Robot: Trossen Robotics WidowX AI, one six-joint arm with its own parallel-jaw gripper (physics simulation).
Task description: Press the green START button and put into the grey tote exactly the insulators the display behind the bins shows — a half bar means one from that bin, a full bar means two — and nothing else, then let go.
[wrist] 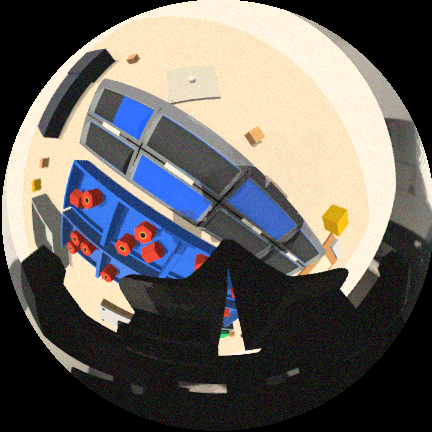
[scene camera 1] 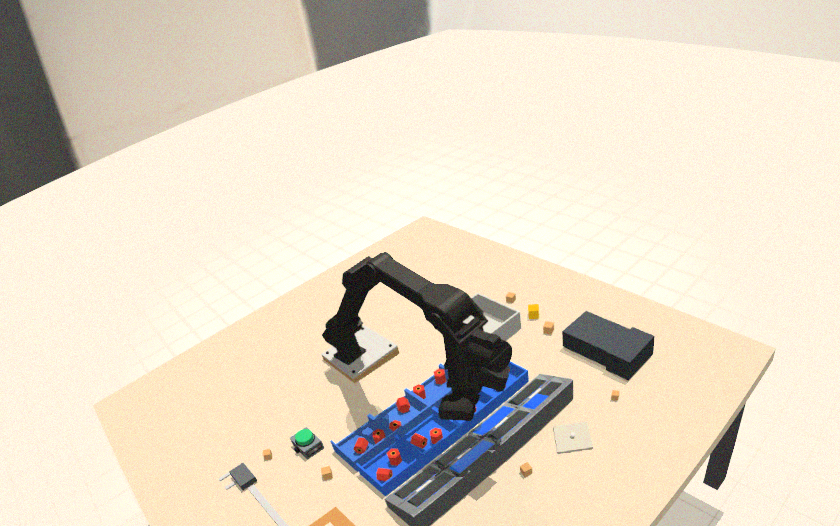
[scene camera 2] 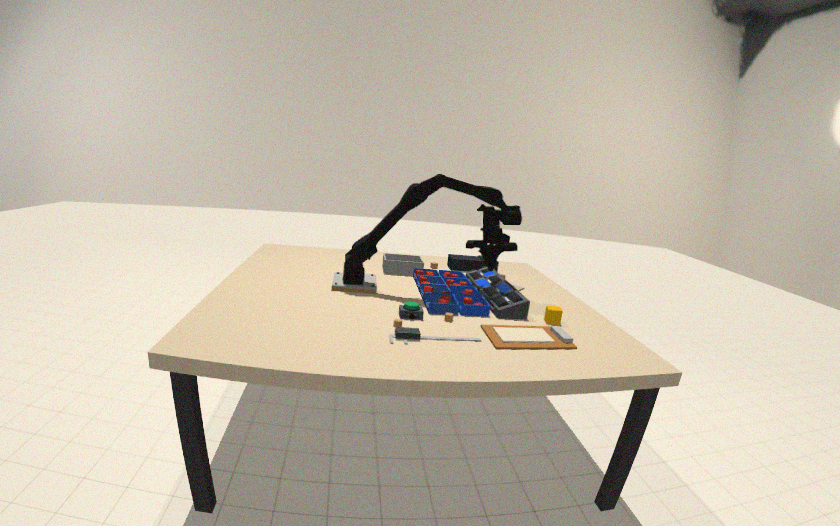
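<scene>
My gripper is shut with nothing in it. It hangs low over the far end of the blue bins, close to the display. Several red insulators lie in the bins. The grey display lies flat behind the bins and shows blue bars. The green START button stands left of the bins. The grey tote sits beyond the bins, partly hidden by the arm.
A dark box stands at the far right. A white plate, a yellow cube and small wooden cubes lie around the display. A brown frame and another yellow cube lie near the front.
</scene>
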